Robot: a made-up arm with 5 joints. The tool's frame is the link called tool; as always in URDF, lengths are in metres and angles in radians. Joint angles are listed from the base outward. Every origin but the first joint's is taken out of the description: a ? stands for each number. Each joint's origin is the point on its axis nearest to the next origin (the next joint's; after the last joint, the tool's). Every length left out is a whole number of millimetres.
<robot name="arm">
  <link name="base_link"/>
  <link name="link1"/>
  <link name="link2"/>
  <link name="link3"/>
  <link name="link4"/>
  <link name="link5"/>
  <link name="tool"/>
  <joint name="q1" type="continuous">
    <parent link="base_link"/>
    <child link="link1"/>
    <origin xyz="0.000 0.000 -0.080" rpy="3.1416 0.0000 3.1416"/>
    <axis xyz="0 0 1"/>
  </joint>
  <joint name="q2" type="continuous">
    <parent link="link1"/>
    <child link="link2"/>
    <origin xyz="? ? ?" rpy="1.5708 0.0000 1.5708"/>
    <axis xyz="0 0 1"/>
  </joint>
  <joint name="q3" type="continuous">
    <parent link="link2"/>
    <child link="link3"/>
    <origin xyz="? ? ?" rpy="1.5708 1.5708 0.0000"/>
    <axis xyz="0 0 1"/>
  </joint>
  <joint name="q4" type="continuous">
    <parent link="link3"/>
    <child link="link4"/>
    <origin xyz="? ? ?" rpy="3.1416 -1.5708 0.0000"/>
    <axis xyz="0 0 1"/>
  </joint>
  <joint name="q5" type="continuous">
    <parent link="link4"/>
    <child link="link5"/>
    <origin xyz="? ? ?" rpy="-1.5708 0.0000 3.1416"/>
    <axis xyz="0 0 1"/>
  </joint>
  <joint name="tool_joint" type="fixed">
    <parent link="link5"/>
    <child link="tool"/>
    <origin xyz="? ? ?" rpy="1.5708 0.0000 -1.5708"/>
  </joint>
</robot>
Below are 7 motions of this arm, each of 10 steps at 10 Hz.
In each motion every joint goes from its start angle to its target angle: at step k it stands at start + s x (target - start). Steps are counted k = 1, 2, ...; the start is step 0. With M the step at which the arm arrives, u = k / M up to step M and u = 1 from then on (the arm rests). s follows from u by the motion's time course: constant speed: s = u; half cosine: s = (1 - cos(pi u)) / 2; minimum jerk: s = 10 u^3 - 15 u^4 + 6 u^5.
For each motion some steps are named. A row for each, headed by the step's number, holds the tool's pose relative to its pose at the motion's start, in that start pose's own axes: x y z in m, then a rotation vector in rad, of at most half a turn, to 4 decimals.
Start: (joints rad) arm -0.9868 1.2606 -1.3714 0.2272 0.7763
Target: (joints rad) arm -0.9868 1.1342 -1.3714 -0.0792 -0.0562
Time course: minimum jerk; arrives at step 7
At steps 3, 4, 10:
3: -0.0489 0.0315 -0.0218 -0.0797 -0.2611 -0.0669
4: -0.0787 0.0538 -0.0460 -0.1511 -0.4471 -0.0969
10: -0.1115 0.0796 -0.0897 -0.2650 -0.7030 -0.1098

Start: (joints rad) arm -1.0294 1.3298 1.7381 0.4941 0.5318
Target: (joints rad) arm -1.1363 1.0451 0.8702 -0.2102 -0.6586
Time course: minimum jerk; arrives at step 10
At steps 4, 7, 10:
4: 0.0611 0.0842 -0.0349 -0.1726 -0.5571 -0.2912
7: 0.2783 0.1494 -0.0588 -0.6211 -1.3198 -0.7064
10: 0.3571 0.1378 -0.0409 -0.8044 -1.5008 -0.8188

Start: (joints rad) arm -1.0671 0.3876 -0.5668 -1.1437 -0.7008
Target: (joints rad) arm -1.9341 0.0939 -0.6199 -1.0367 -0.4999
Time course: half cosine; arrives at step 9
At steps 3, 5, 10:
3: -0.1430 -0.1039 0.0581 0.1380 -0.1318 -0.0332
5: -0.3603 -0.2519 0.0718 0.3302 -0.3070 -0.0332
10: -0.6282 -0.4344 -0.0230 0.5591 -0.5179 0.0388

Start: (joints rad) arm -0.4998 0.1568 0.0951 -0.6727 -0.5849
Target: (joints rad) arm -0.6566 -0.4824 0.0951 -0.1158 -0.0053
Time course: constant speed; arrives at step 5
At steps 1, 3, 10:
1: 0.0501 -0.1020 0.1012 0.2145 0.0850 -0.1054
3: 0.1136 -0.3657 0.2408 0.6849 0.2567 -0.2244
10: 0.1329 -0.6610 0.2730 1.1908 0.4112 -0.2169

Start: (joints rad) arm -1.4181 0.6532 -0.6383 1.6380 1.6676
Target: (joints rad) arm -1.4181 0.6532 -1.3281 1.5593 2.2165
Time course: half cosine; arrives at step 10
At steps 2, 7, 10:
2: 0.0038 0.0011 0.0195 -0.0032 -0.0133 -0.0080
7: -0.0111 0.0071 0.1685 0.0001 -0.1117 -0.0633
10: -0.0302 0.0081 0.2113 0.0093 -0.1411 -0.0759

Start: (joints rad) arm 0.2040 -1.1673 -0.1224 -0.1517 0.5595
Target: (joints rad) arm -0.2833 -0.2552 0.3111 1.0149 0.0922
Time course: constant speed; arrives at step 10
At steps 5, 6, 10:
5: -0.0813 -0.1810 -0.2977 -0.0333 0.0075 0.3422
6: -0.0965 -0.2401 -0.3385 -0.0256 0.0378 0.4010
10: -0.1315 -0.5140 -0.4228 0.0381 0.2310 0.5483

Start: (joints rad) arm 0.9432 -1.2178 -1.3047 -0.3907 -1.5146
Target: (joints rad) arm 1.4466 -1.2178 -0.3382 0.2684 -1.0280
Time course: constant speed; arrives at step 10
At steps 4, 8, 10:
4: 0.0802 -0.1174 0.1559 0.3479 0.0270 -0.3821
8: 0.0545 -0.2893 0.2455 0.7839 0.0374 -0.6335
10: 0.0060 -0.3736 0.2531 1.0256 0.0318 -0.6935

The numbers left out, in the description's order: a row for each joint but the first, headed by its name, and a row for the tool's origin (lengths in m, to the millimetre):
q2: 0.045 0.045 0.000
q3: 0.272 0.106 0.000
q4: -0.116 0.367 0.000
q5: 0.063 -0.171 0.000
tool: -0.192 0.062 0.000

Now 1 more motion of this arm.
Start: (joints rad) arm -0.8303 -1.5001 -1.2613 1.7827 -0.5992
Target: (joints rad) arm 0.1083 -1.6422 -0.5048 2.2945 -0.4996
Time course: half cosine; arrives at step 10
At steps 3, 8, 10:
3: 0.0180 -0.0059 0.0453 0.2493 0.1723 -0.1586
8: 0.0959 -0.1519 0.0745 1.0903 0.8661 -0.5357
10: 0.1038 -0.1763 0.0581 1.1977 0.9768 -0.5639

